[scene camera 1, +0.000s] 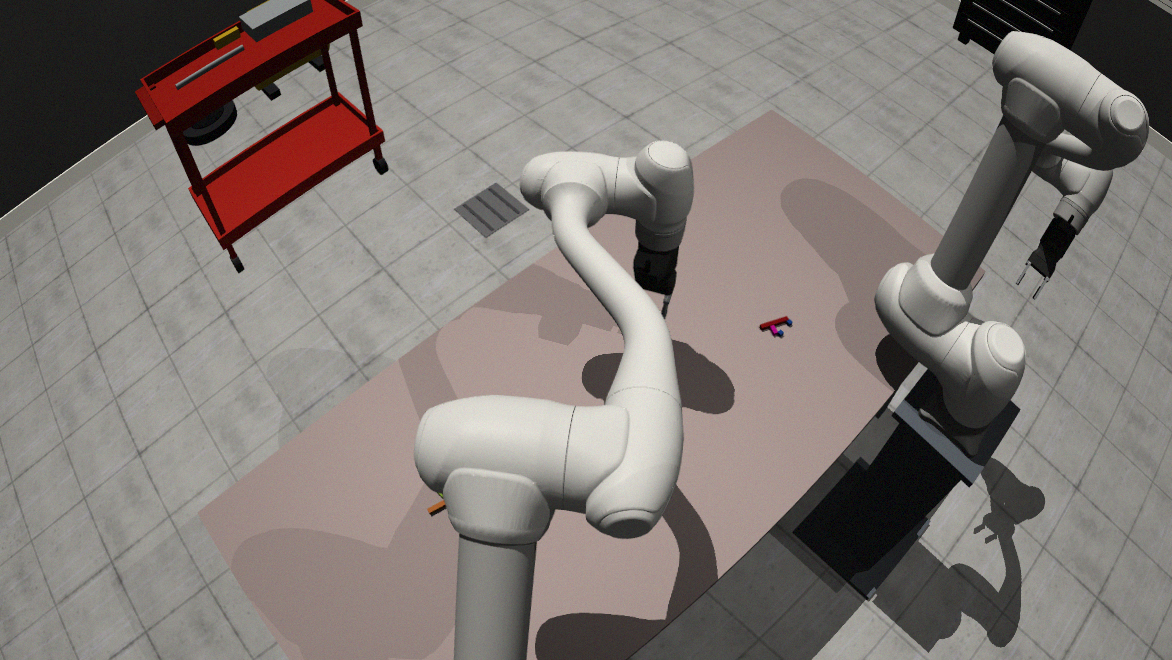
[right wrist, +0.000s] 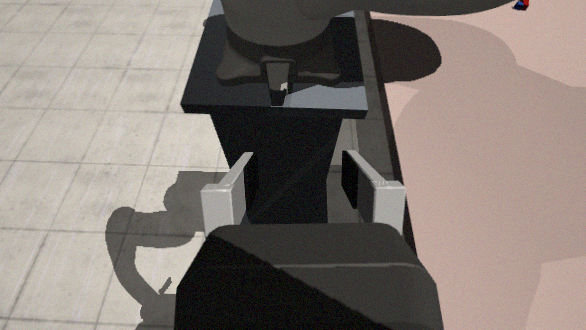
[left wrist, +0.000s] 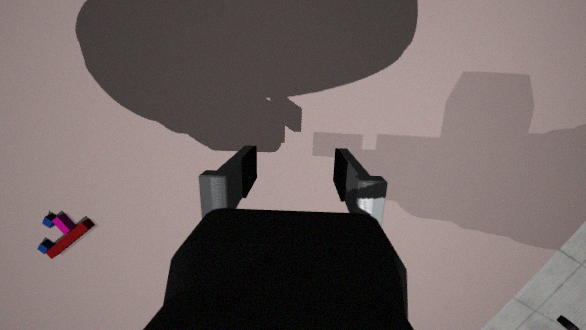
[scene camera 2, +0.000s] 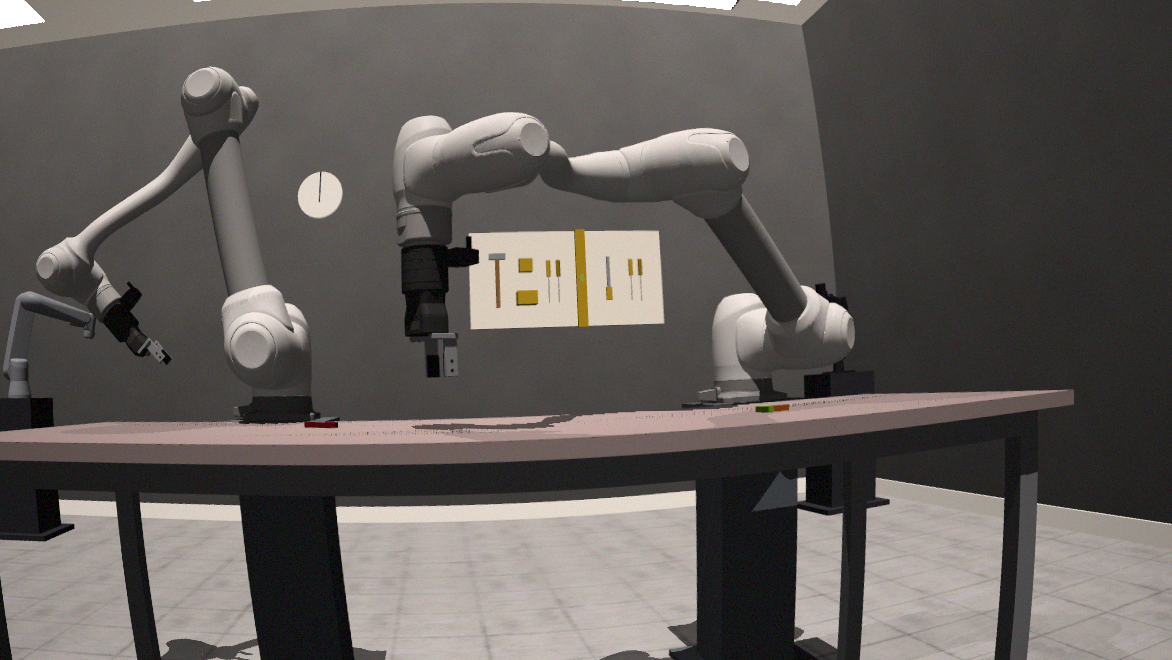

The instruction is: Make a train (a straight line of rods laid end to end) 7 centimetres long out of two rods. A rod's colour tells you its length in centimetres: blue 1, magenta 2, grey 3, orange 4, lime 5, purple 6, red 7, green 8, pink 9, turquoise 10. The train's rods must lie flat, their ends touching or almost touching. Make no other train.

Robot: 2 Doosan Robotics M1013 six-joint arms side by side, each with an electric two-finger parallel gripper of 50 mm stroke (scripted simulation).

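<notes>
In scene camera 2 I see my left gripper (scene camera 2: 441, 376) and my right gripper (scene camera 2: 166, 360). Scene camera 1 also shows me the left gripper (scene camera 1: 649, 313), together with the right gripper (scene camera 1: 1025, 291). The left wrist view has my left gripper (left wrist: 295, 163). As for the right wrist view, it shows my right gripper (right wrist: 299, 168) and a dark pedestal (right wrist: 294, 154).
</notes>
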